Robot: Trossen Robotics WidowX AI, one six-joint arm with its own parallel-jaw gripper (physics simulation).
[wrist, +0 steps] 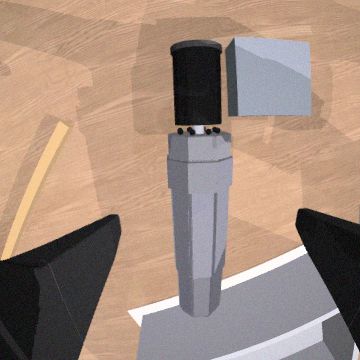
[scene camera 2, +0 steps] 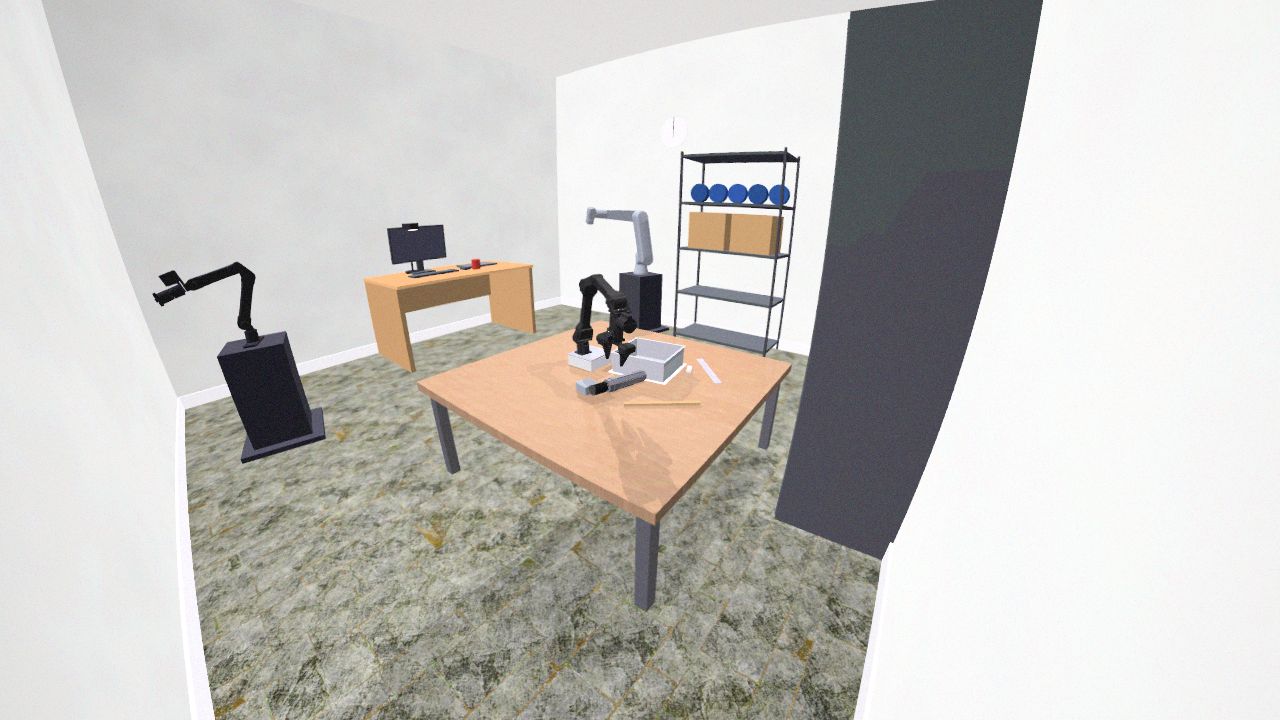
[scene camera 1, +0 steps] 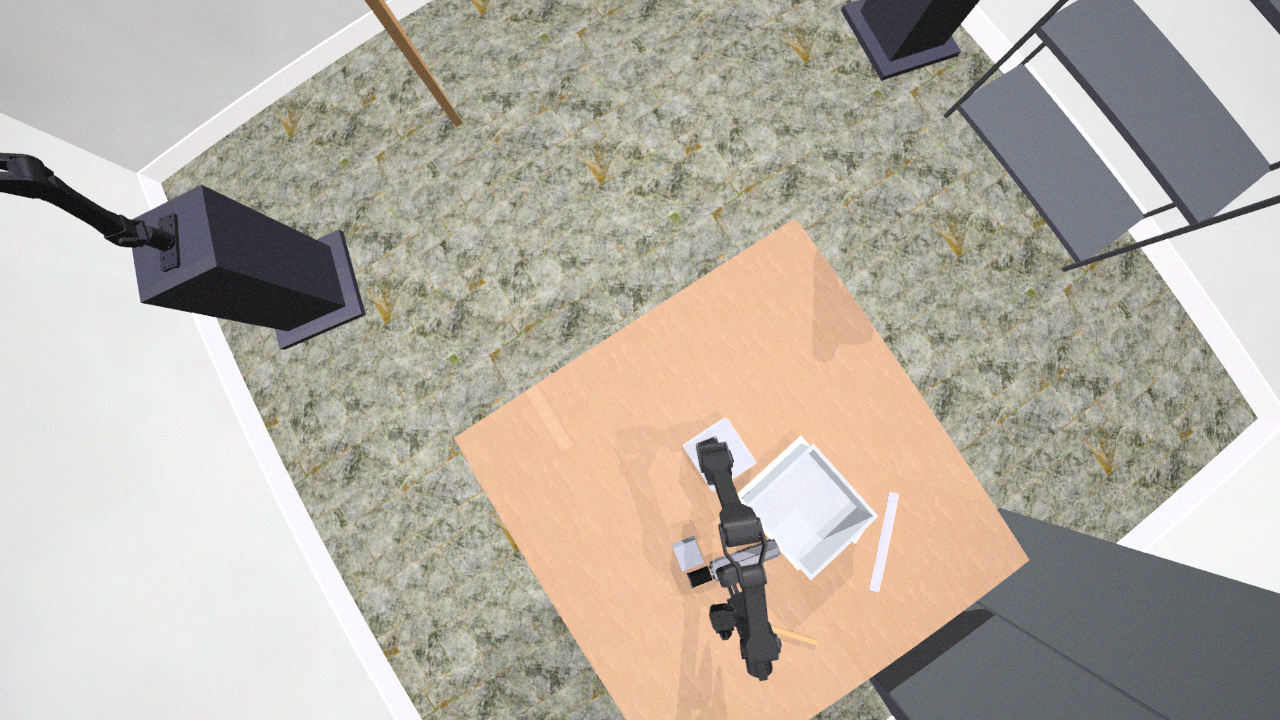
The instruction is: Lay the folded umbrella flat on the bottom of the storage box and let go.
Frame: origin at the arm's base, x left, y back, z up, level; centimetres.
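Where they show: gripper, fingertip midpoint: [wrist: 209, 221] [scene camera 2: 614, 362] [scene camera 1: 731, 584]; arm's base, origin of the base link: [scene camera 2: 583, 352] [scene camera 1: 709, 450].
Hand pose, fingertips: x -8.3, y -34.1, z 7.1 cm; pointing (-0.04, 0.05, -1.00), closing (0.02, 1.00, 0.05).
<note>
Each offset is from my fingertips to the centre of the thing. "*": to the spot under its first point.
The folded umbrella, with a grey body @[dx +3.0, dy +0.5, dz -9.9 cm] [scene camera 1: 765, 552] [scene camera 2: 626, 382] [wrist: 200, 175] and a black handle @[* dx -8.0, dy +1.5, dz -7.7 cm] [scene camera 1: 698, 577] [scene camera 2: 599, 387] [wrist: 197, 90], lies on the table outside the storage box @[dx +28.3, dy +8.6, dz -7.9 cm] [scene camera 1: 805, 483] [scene camera 2: 669, 361] [wrist: 160, 340]. Its grey end is beside the box; in the wrist view it overlaps the box's edge, and I cannot tell if they touch. My gripper [scene camera 2: 615, 357] [wrist: 209, 221] is open and empty above the umbrella, one finger to each side of its grey body in the wrist view. In scene camera 1 the arm covers part of the umbrella and the fingertips are hard to make out.
A blue-grey block @[dx -8.4, dy +7.7, dz -11.0 cm] [scene camera 1: 687, 553] [scene camera 2: 584, 385] [wrist: 272, 77] is close beside the handle. A thin yellow stick @[dx +6.1, dy -22.0, dz -12.2 cm] [scene camera 1: 796, 636] [scene camera 2: 662, 404] [wrist: 37, 180] lies nearby. A white strip @[dx +48.1, dy -12.1, dz -12.7 cm] [scene camera 1: 884, 541] [scene camera 2: 708, 370] lies beyond the box. A tall dark cabinet [scene camera 2: 904, 268] stands past the table.
</note>
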